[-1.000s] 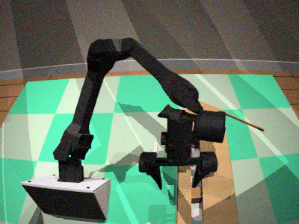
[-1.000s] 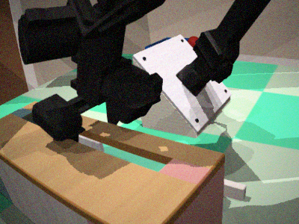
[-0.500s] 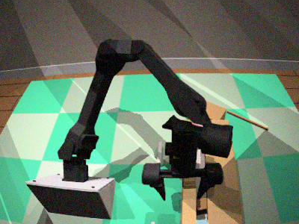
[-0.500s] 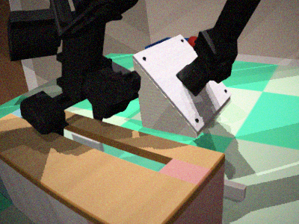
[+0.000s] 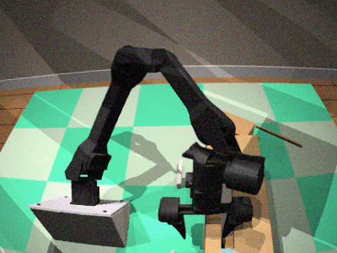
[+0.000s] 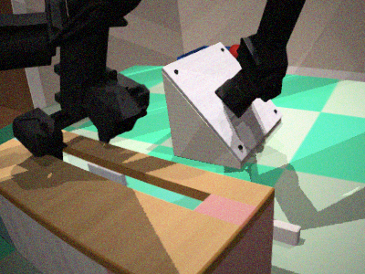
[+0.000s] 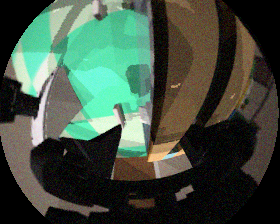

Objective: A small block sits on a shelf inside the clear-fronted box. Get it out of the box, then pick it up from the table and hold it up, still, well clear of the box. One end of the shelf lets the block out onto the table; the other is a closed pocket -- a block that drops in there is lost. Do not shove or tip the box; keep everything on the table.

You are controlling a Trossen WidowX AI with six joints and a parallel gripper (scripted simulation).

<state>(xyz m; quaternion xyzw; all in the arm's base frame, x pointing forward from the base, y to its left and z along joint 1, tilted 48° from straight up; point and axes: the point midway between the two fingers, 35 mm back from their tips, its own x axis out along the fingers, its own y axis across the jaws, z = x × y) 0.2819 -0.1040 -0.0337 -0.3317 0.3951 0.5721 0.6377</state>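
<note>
Right now my gripper tip is 5 cm short of the small tan block and 3 cm to the left of it. Round my gripper tip: thin brown stick 39 cm to the left, 31 cm ahead, 8 cm below; wooden box 9 cm to the left, 4 cm ahead, 3 cm below.
</note>
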